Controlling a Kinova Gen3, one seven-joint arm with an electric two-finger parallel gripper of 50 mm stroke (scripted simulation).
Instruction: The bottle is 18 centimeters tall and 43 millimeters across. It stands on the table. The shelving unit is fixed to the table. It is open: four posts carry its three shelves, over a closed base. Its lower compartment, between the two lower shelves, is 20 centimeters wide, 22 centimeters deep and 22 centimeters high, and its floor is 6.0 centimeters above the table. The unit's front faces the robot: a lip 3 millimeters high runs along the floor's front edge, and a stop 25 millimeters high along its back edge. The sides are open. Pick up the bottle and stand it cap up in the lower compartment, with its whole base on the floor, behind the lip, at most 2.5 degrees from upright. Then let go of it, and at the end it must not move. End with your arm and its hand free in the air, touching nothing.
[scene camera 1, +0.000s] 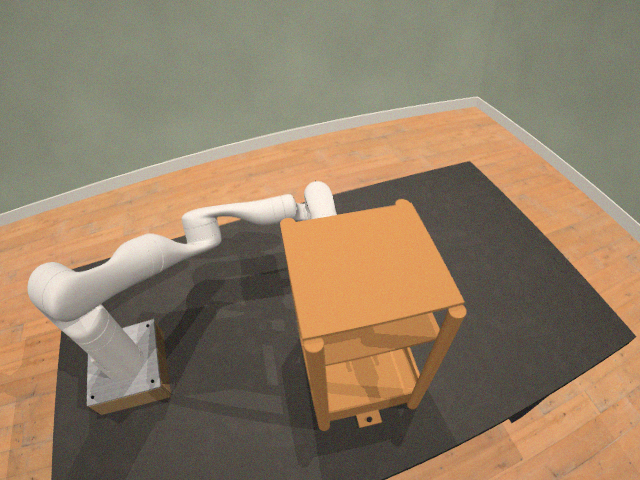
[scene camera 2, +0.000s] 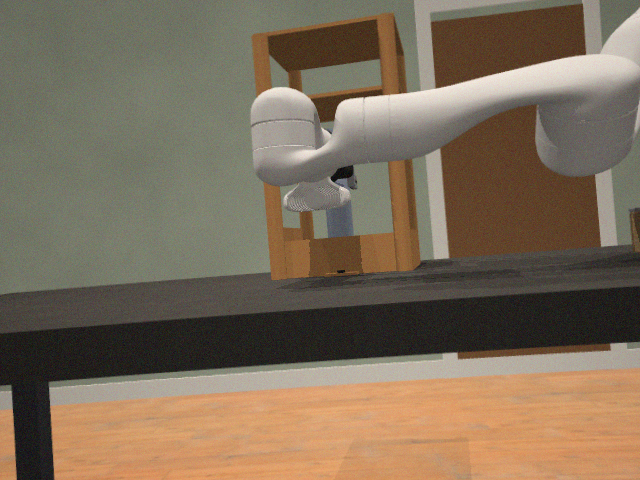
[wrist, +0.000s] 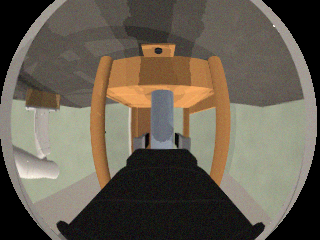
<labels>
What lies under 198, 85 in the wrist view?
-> A shelving unit.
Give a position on a bottle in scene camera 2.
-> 339, 220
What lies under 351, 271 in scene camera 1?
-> A shelving unit.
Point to my gripper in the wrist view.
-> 161, 138
</labels>
